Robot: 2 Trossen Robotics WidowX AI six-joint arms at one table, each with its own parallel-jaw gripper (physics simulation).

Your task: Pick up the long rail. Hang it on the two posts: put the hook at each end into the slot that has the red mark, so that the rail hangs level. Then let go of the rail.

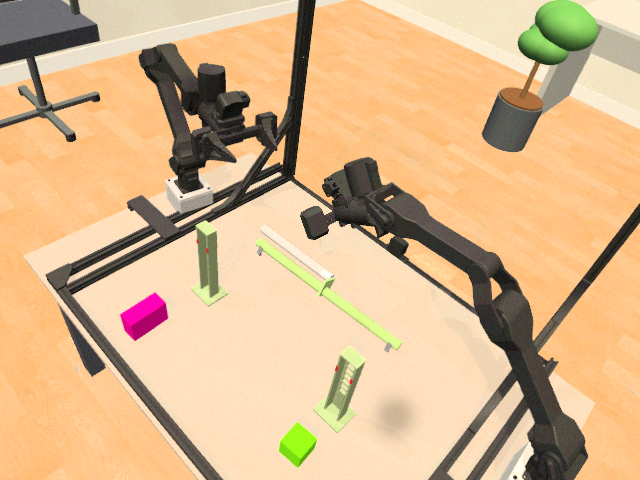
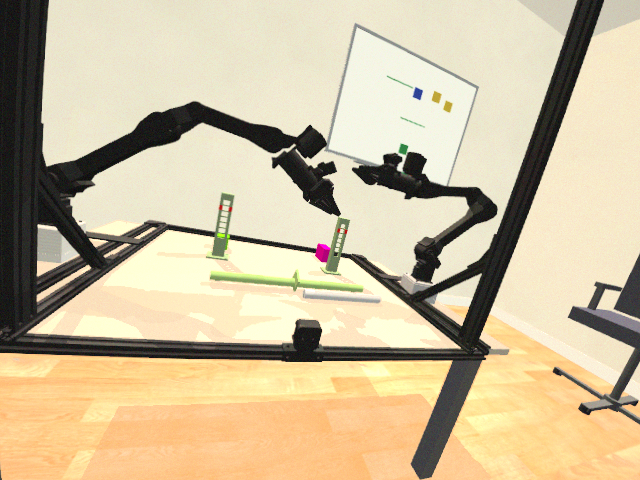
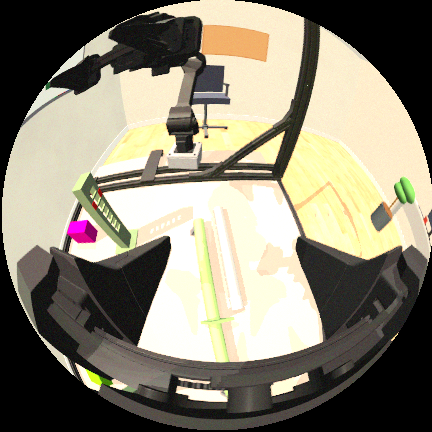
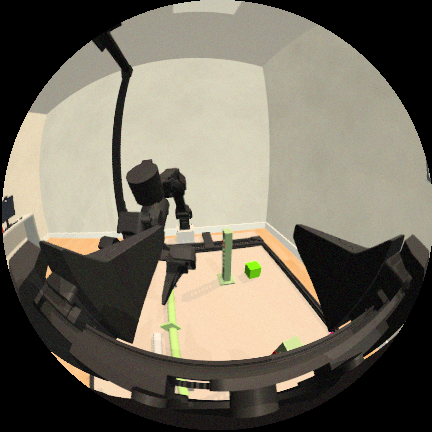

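Where they show: left gripper, fingertip midpoint: [image 1: 320, 207] [image 2: 335, 214] [image 3: 235, 243]; right gripper, fingertip midpoint: [image 1: 256, 154] [image 2: 355, 167] [image 4: 231, 231]; left arm's base, link origin: [image 1: 543, 476] [image 2: 49, 222] [image 4: 184, 227]; right arm's base, link origin: [image 1: 188, 184] [image 2: 421, 279] [image 3: 184, 147].
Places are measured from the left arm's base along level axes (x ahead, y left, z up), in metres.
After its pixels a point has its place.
The long light-green rail [image 1: 356, 313] {x 0.499, y -0.068, z -0.046 m} [image 2: 248, 279] {x 0.470, y -0.086, z -0.055 m} [image 3: 206, 270] {x 0.707, y -0.070, z -0.045 m} [image 4: 173, 315] {x 0.559, y -0.063, z -0.049 m} lies on the table, with a flange at its middle and a small grey hook at each end. One upright green post [image 1: 213, 268] {x 0.781, y 0.130, z 0.026 m} [image 2: 333, 264] {x 0.800, y 0.116, z -0.043 m} [image 3: 102, 220] {x 0.781, y 0.120, z 0.051 m} stands near the magenta block. The other post [image 1: 351, 356] {x 0.384, y 0.146, z 0.140 m} [image 2: 220, 249] {x 0.386, y 0.131, z -0.048 m} [image 4: 228, 260] {x 0.401, y 0.147, z 0.028 m} stands near the green cube. Red marks show high on both. My left gripper [image 1: 356, 234] [image 2: 338, 212] {x 0.670, y -0.087, z 0.163 m} [image 3: 235, 243] {x 0.670, y -0.087, z 0.163 m} is open and empty above the rail. My right gripper [image 1: 254, 154] {x 0.751, y 0.039, z 0.316 m} [image 2: 354, 169] {x 0.751, y 0.039, z 0.316 m} [image 4: 231, 231] {x 0.751, y 0.039, z 0.316 m} is open and empty, high up near its own base.
A white rod [image 1: 297, 251] {x 0.738, y -0.115, z -0.055 m} [image 2: 341, 296] {x 0.732, y -0.130, z -0.061 m} [image 3: 228, 260] {x 0.726, y -0.118, z -0.054 m} [image 4: 157, 342] {x 0.658, y -0.115, z -0.055 m} lies close alongside the rail's half nearer the right arm. The magenta block [image 1: 144, 316] {x 0.804, y 0.304, z -0.020 m} [image 2: 323, 252] {x 0.804, y 0.251, z -0.036 m} [image 3: 82, 231] {x 0.805, y 0.257, z -0.020 m} and green cube [image 1: 297, 444] {x 0.379, y 0.266, z -0.029 m} [image 4: 253, 270] {x 0.408, y 0.250, z -0.038 m} lie beyond the posts from the rail. Black frame bars edge the table.
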